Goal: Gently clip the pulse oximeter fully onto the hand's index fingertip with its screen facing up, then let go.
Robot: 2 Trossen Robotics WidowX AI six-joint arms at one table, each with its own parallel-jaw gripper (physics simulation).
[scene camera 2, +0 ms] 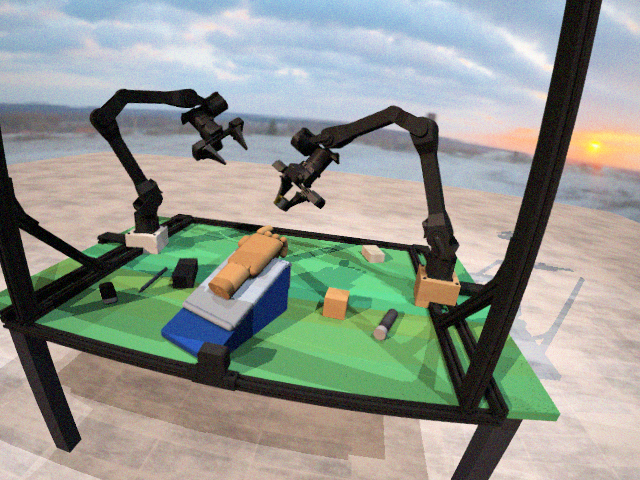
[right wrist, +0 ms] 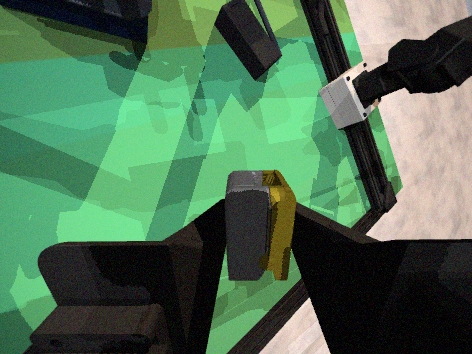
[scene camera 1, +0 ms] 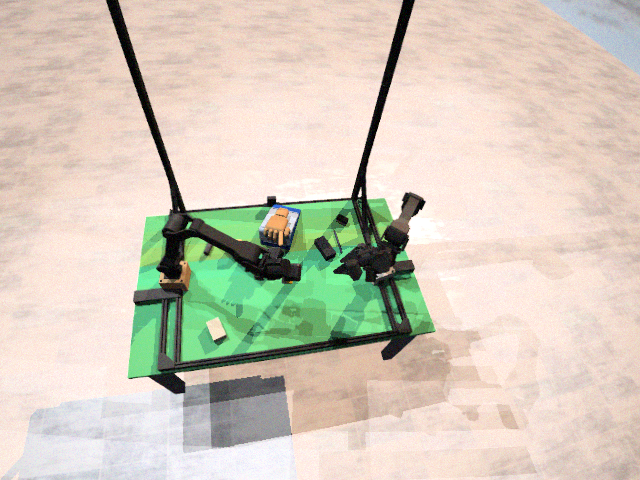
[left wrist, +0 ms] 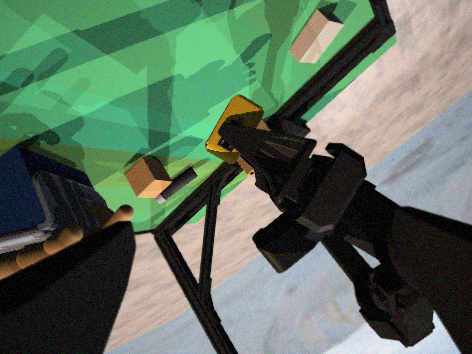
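Pixels of known places: left gripper, fingertip midpoint: [scene camera 2: 236,156] [scene camera 1: 336,266] [left wrist: 264,227]; right gripper, fingertip midpoint: [scene camera 2: 279,206] [right wrist: 255,205] [left wrist: 218,127]; left arm's base, origin of the base link: [scene camera 2: 146,230] [right wrist: 364,89]; right arm's base, origin of the base link: [scene camera 2: 439,274] [scene camera 1: 173,271].
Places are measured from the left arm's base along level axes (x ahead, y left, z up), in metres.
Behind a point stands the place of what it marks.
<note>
The pulse oximeter [left wrist: 242,106] {x 0.422, y -0.007, z 0.116 m} [right wrist: 260,225] {x 0.433, y -0.040, z 0.136 m} has a yellow shell and a grey shell; its small dark screen shows in the left wrist view, partly behind a finger. My right gripper [scene camera 2: 283,203] {x 0.419, y -0.038, z 0.112 m} is shut on it, high above the table and apart from the hand. My left gripper [scene camera 1: 345,274] {x 0.277, y 0.049, z 0.238 m} [scene camera 2: 235,156] {x 0.277, y 0.049, z 0.238 m} is open and empty, raised on the other side of the hand from the right gripper in scene camera 2. The tan hand [scene camera 1: 278,222] {x 0.370, y -0.306, z 0.090 m} [scene camera 2: 255,253] {x 0.378, y -0.331, z 0.084 m} lies on a sloped blue wedge [scene camera 2: 273,295] {x 0.421, y -0.367, z 0.006 m} [right wrist: 100,25] {x 0.380, y -0.271, z -0.046 m}. Several fingertips show in the left wrist view; which is the index is unclear.
A black box [scene camera 1: 324,248] {x 0.191, y -0.181, z -0.024 m} [scene camera 2: 185,272] {x 0.192, y -0.225, z -0.025 m} and a pen [scene camera 2: 153,279] {x 0.105, y -0.223, z -0.052 m} lie beside the wedge. An orange cube [scene camera 2: 336,303] {x 0.560, y -0.349, z -0.019 m} [left wrist: 147,177] {x 0.545, y -0.303, z -0.022 m} and a dark cylinder [scene camera 2: 385,324] {x 0.660, y -0.406, z -0.033 m} lie on its other side. A cream block [scene camera 1: 216,329] {x 0.735, y 0.022, z -0.029 m} lies farther off. Black frame posts rise from the table.
</note>
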